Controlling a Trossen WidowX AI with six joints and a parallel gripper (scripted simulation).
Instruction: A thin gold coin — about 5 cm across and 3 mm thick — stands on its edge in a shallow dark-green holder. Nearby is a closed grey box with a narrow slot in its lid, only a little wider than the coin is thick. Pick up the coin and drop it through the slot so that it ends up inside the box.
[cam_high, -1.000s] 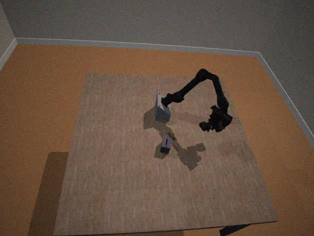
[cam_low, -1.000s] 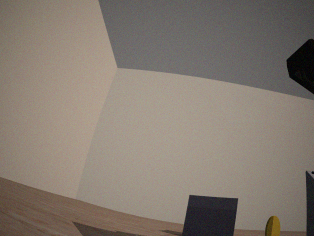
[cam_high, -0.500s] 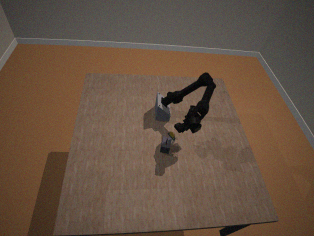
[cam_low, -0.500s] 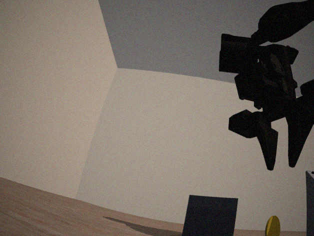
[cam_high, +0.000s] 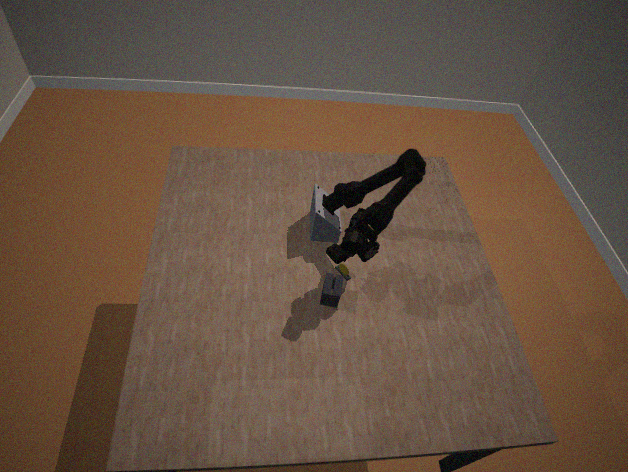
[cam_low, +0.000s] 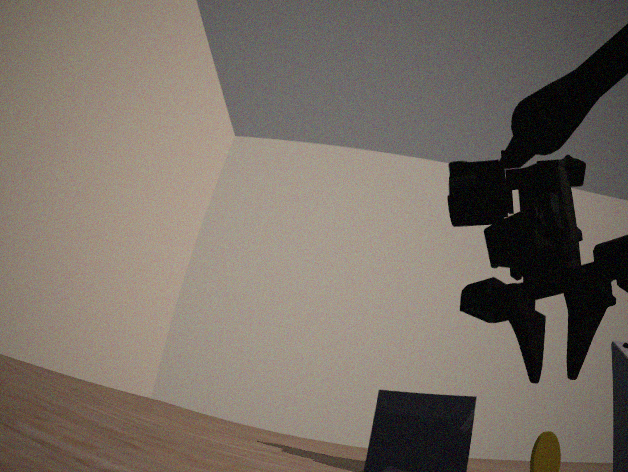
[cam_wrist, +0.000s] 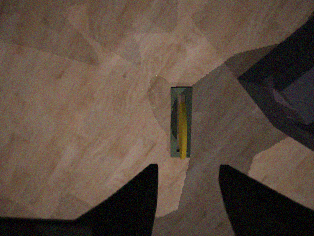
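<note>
My gripper tip is now 70 mm above the gold coin.
</note>
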